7 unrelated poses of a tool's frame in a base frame.
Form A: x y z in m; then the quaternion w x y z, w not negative.
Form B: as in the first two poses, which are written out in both.
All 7 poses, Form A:
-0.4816 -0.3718 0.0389 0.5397 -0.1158 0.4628 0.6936
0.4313 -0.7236 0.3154 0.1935 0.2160 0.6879 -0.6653
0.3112 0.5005 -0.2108 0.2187 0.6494 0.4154 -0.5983
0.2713 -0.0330 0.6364 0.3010 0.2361 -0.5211 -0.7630
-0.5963 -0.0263 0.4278 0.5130 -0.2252 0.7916 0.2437
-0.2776 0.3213 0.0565 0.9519 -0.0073 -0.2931 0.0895
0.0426 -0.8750 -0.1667 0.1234 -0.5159 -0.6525 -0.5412
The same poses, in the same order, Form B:
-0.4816 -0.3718 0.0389 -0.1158 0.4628 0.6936 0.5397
0.4313 -0.7236 0.3154 0.2160 0.6879 -0.6653 0.1935
0.3112 0.5005 -0.2108 0.6494 0.4154 -0.5983 0.2187
0.2713 -0.0330 0.6364 0.2361 -0.5211 -0.7630 0.3010
-0.5963 -0.0263 0.4278 -0.2252 0.7916 0.2437 0.5130
-0.2776 0.3213 0.0565 -0.0073 -0.2931 0.0895 0.9519
0.0426 -0.8750 -0.1667 -0.5159 -0.6525 -0.5412 0.1234

